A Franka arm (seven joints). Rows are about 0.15 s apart.
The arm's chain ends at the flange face. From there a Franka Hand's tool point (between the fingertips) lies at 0.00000 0.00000 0.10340 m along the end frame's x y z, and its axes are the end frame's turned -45 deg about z.
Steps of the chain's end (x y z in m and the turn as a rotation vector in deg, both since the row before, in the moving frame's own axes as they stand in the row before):
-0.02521 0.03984 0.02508 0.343 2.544 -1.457
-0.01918 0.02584 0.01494 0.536 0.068 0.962
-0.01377 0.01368 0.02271 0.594 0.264 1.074
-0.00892 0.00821 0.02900 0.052 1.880 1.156
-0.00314 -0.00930 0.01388 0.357 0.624 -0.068
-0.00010 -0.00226 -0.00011 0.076 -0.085 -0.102
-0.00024 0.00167 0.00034 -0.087 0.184 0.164
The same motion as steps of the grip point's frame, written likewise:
-0.04228 0.01311 0.02498 -1.556 2.041 -1.457
-0.03106 0.00412 0.01494 0.331 0.427 0.962
-0.01831 -0.00047 0.02270 0.233 0.607 1.074
-0.00967 0.00185 0.02894 -1.293 1.366 1.156
0.00561 -0.00846 0.01387 -0.189 0.694 -0.068
0.00152 -0.00187 -0.00011 0.114 -0.006 -0.102
-0.00123 0.00136 0.00034 -0.192 0.069 0.164

